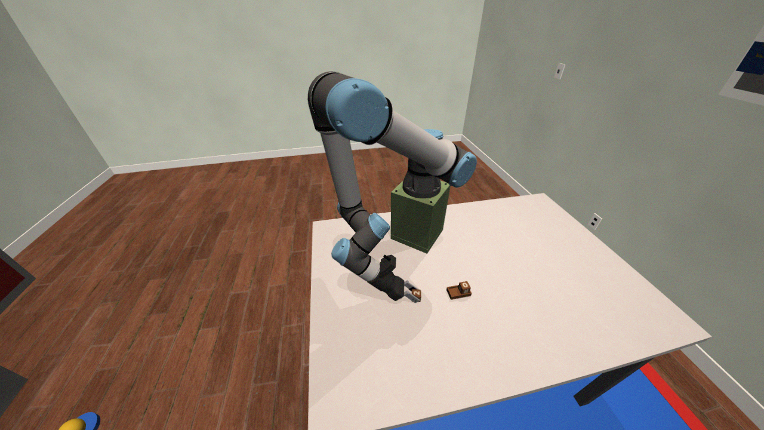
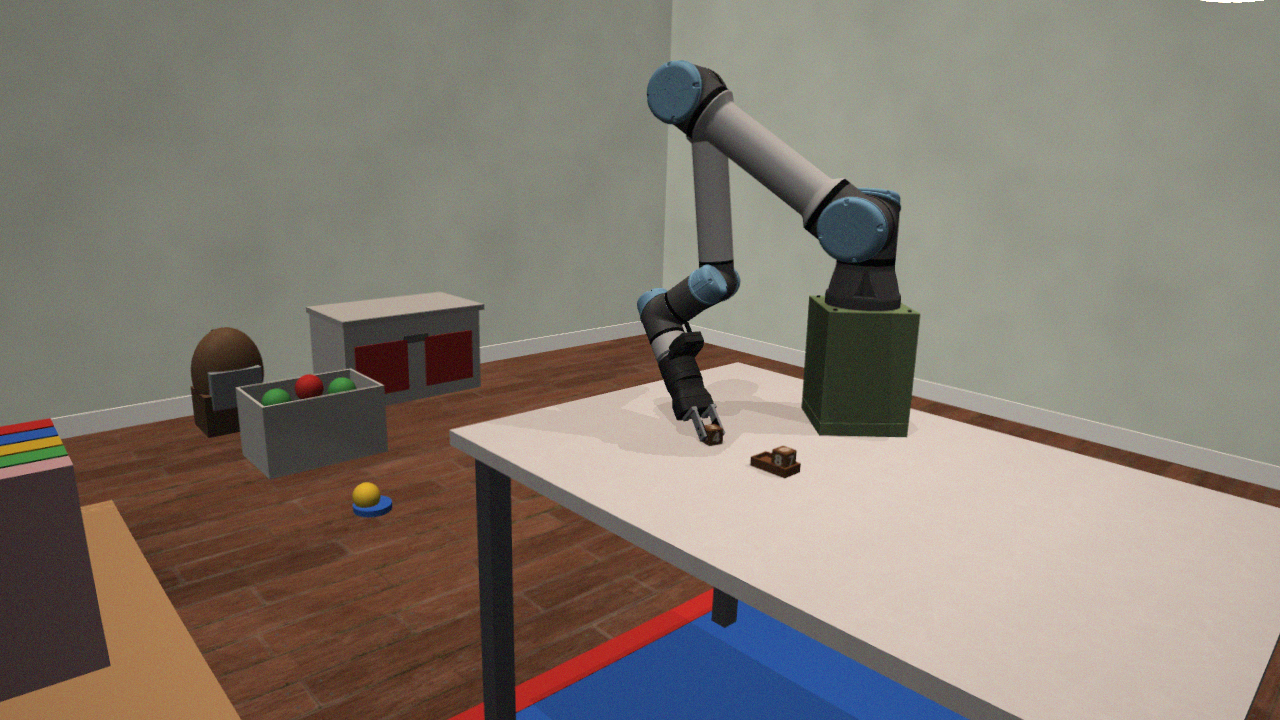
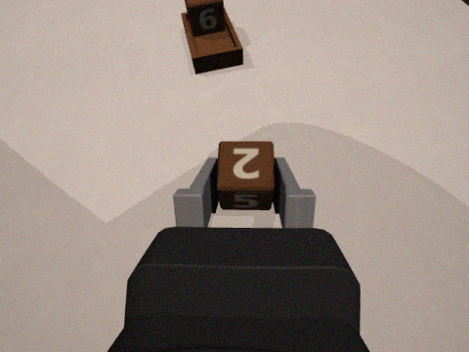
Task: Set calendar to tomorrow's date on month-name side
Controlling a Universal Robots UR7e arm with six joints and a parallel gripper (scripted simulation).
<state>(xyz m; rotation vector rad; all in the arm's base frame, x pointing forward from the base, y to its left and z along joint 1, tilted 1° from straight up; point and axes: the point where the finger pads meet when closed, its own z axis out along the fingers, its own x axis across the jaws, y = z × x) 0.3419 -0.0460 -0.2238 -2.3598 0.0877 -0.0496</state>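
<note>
My hand is 10 mm to the right of the brown cube and 10 mm above it.
</note>
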